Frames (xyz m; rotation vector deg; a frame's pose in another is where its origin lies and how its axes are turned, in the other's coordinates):
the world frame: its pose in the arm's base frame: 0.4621 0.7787 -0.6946 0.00 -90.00 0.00
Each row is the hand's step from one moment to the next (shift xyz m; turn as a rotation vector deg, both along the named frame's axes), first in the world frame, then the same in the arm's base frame.
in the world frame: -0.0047 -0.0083 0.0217 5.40 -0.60 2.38
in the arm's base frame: -0.0217 -0.0083 -0.0047 -2.38 -0.60 5.40
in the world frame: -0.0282 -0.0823 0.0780 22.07 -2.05 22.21
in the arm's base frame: -0.0780 -0.0823 -0.0282 -22.21 -2.05 22.07
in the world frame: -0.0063 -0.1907 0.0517 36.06 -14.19 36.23
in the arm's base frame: -0.0517 -0.1907 -0.0063 -36.23 -14.19 36.06
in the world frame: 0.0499 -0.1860 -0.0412 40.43 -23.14 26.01
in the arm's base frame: 0.0412 -0.1860 0.0499 -26.01 -23.14 40.43
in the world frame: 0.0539 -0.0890 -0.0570 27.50 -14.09 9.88
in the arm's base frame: 0.0570 -0.0890 0.0539 -9.88 -14.09 27.50
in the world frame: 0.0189 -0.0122 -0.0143 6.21 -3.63 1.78
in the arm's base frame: 0.0143 -0.0122 0.0189 -1.78 -3.63 6.21
